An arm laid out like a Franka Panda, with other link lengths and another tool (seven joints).
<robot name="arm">
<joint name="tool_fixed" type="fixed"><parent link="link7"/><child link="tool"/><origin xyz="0.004 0.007 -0.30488" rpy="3.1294 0 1.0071"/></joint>
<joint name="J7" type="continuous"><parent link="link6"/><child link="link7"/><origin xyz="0.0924 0 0"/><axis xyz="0 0 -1"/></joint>
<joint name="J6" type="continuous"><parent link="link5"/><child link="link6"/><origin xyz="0 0 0"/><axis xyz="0 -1 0"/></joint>
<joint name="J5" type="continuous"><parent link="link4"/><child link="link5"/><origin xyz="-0.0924 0 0.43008"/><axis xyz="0 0 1"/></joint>
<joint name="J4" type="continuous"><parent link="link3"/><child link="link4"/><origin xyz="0.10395 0 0"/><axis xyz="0 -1 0"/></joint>
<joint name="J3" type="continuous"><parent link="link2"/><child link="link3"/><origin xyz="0 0 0.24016"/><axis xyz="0 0 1"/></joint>
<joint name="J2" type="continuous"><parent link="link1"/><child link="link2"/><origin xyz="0 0 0"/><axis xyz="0 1 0"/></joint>
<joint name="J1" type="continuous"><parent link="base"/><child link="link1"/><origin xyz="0 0 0.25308"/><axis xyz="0 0 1"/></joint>
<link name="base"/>
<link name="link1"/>
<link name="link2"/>
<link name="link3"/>
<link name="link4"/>
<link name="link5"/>
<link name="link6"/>
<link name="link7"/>
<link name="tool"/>
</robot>
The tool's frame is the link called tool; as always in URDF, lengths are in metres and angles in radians. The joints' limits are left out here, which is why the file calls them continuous.
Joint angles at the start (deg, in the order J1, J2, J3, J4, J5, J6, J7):
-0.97 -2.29 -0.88 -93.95 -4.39 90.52 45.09
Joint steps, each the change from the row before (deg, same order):
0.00 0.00 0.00 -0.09 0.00 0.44 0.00
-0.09 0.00 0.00 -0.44 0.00 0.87 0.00
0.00 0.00 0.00 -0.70 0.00 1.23 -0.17
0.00 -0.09 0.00 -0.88 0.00 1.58 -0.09
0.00 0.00 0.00 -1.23 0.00 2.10 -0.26
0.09 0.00 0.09 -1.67 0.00 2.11 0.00
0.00 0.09 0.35 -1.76 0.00 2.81 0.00
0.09 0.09 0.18 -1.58 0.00 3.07 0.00
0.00 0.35 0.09 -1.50 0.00 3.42 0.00
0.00 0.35 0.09 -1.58 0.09 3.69 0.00
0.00 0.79 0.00 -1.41 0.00 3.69 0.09
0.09 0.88 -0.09 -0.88 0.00 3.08 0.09
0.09 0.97 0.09 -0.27 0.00 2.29 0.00
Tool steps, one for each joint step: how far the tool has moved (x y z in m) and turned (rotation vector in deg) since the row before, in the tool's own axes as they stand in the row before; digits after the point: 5 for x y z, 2 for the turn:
0.00197 0.00037 0.00006 -0.08 0.34 0.00
0.00268 0.00125 0.00263 -0.09 0.41 0.06
0.00377 0.00025 0.00434 -0.11 0.52 -0.22
0.00475 0.00042 0.00442 -0.17 0.78 -0.14
0.00582 0.00025 0.00779 -0.19 0.86 -0.34
0.00412 -0.00257 0.01177 -0.08 0.45 -0.30
0.00730 -0.00400 0.01223 -0.20 0.98 -0.48
0.00867 -0.00266 0.01014 -0.28 1.40 -0.38
0.00931 -0.00063 0.01188 -0.32 1.55 -0.21
0.00948 -0.00112 0.01209 -0.26 1.76 -0.17
0.00811 -0.00024 0.01564 -0.28 1.47 -0.04
0.00726 -0.00006 0.01282 -0.24 1.30 -0.01
0.00713 -0.00190 0.00955 -0.16 1.06 -0.24

